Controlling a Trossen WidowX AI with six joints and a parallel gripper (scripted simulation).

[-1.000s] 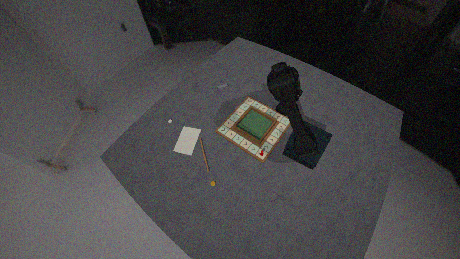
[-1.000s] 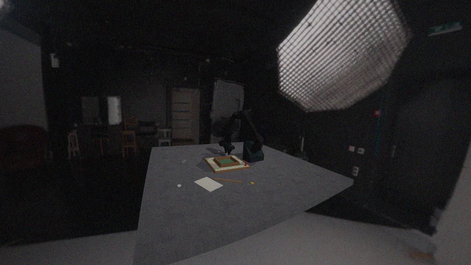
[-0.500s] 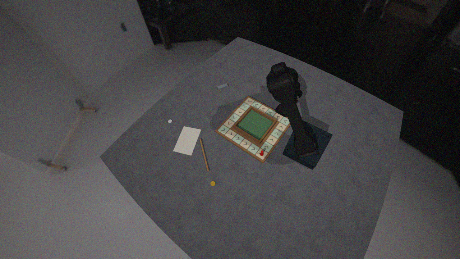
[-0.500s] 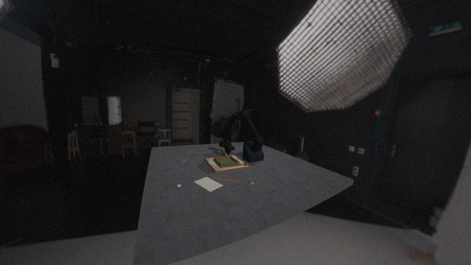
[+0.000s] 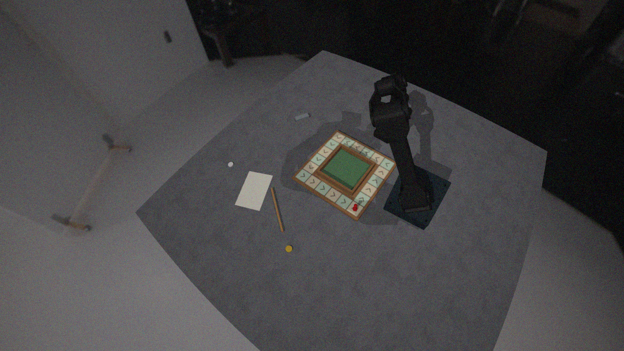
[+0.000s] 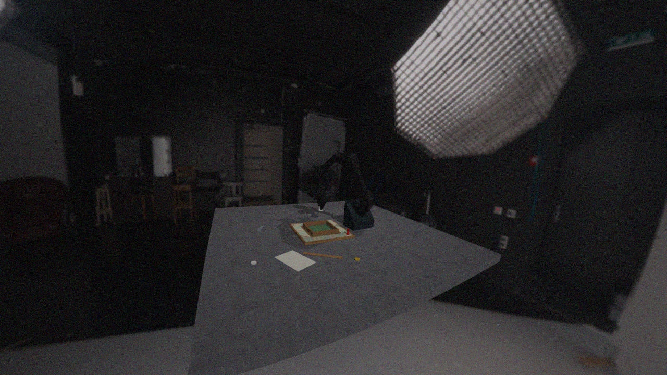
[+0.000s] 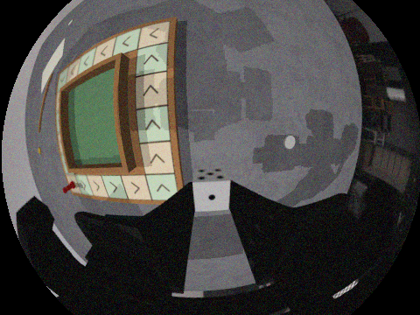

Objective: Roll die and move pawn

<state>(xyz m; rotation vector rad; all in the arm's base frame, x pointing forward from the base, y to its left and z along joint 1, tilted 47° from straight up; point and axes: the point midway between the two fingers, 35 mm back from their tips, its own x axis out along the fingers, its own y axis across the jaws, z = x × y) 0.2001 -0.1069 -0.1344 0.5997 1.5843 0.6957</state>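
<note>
Right now my gripper tip is 29 cm to the right of the red pawn, 5 cm past it and 5 cm above it. Also, from my gripper tip: white die right at my gripper tip; then pencil 45 cm to the left, 17 cm ahead, 7 cm below; then grey block 39 cm ahead, 7 cm to the left, 7 cm below.
</note>
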